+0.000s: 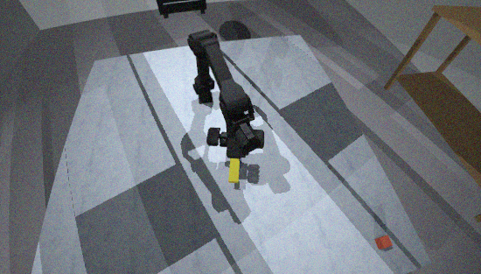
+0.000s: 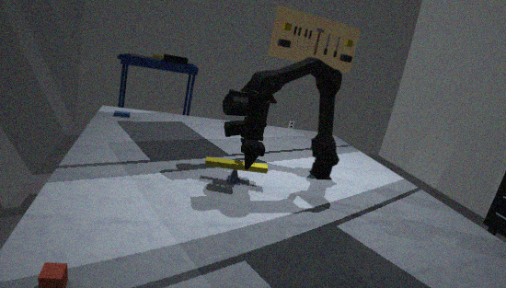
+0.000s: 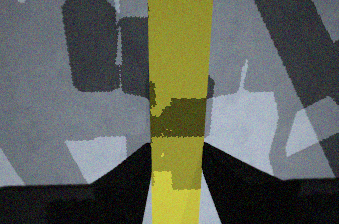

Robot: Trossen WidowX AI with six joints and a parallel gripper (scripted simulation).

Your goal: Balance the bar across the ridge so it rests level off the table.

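The yellow bar is 3 cm ahead of my gripper tip and 1 cm to the right of it. Also, from my gripper tip: blue block 42 cm ahead, 59 cm to the right, 4 cm below; then red cube 42 cm ahead, 41 cm to the left, 4 cm below.
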